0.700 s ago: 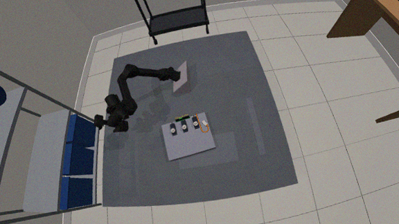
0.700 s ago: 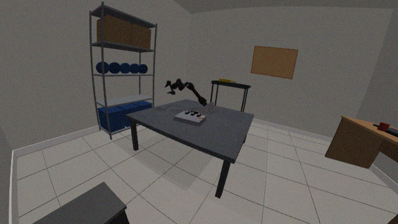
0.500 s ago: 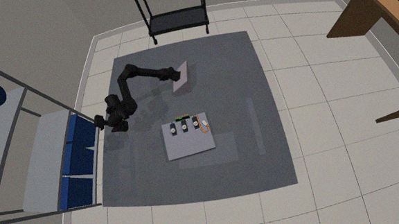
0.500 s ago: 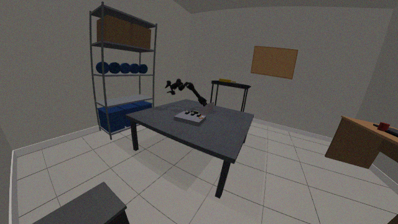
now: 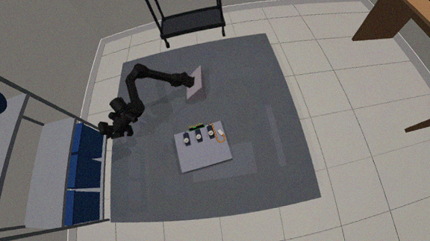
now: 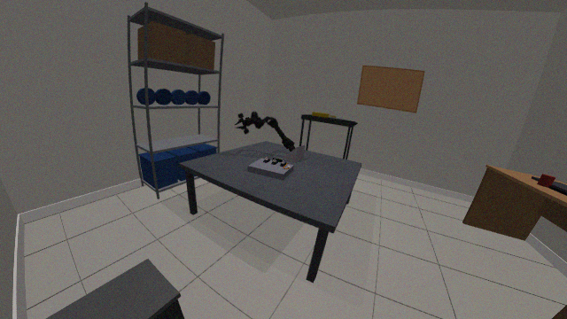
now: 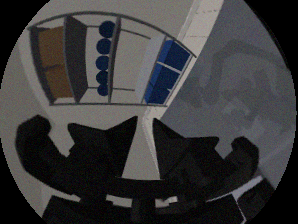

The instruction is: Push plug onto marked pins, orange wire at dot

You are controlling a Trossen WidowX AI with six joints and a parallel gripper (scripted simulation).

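Now: the green band 14 cm behind my gripper tip, 41 cm to the left of it and 22 cm below it.
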